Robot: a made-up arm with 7 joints. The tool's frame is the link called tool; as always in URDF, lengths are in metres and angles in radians.
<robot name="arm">
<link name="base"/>
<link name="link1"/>
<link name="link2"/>
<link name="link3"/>
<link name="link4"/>
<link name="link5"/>
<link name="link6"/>
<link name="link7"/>
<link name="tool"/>
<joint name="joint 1" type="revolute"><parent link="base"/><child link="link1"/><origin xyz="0.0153 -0.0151 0.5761" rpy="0 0 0"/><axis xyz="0 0 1"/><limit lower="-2.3" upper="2.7"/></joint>
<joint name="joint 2" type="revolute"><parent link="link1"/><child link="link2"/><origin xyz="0.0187 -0.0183 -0.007" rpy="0 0 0"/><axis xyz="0 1 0"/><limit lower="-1.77" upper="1.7"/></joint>
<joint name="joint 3" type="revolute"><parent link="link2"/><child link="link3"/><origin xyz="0.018 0.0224 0.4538" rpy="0 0 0"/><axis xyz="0 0 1"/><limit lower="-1.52" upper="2.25"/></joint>
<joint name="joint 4" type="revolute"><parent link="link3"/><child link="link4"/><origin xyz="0.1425 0.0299 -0.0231" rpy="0 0 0"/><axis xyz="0 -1 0"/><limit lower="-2.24" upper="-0.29"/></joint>
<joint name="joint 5" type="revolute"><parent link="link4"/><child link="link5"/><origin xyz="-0.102 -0.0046 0.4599" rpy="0 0 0"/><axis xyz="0 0 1"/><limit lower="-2.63" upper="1.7"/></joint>
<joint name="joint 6" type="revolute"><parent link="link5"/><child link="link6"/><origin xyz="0.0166 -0.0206 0.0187" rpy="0 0 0"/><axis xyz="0 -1 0"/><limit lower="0.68" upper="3.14"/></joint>
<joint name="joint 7" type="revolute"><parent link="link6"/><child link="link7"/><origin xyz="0.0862 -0.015 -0.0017" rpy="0 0 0"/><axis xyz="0 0 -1"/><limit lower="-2.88" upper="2.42"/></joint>
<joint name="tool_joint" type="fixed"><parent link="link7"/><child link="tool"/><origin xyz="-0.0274 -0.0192 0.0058" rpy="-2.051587 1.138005 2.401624"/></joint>
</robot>
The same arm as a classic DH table. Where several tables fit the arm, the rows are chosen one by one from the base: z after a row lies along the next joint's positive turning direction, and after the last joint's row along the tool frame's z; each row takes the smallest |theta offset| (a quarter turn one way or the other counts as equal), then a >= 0, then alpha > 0; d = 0 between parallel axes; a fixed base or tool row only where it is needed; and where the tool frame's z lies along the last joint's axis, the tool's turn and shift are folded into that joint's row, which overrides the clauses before.
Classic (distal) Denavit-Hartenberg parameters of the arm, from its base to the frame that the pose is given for. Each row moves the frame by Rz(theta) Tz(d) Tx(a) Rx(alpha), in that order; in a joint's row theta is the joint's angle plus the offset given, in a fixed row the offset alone. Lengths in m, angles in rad.
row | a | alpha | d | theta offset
base (fixed) | 0.0215 | 0 | 0 | -0.7788
joint 1 | 0.0187 | -1.5708 | 0.5691 | 0.7788
joint 2 | 0.018 | 1.5708 | 0.0041 | 0
joint 3 | 0.1425 | 1.5708 | 0.4307 | 0
joint 4 | -0.102 | -1.5708 | -0.0253 | 0
joint 5 | 0.0166 | 1.5708 | 0.4786 | 0
joint 6 | 0.0862 | 1.5708 | 0.0356 | 0
joint 7 | -0.0206 | -1.3756 | -0.0093 | 0.2977
tool (fixed) | 0 | 0 | 0.0269 | -1.9596
Joint limits (rad, base to tool): -2.3..2.7 -1.77..1.7 -1.52..2.25 -2.24..-0.29 -2.63..1.7 0.68..3.14 -2.88..2.42

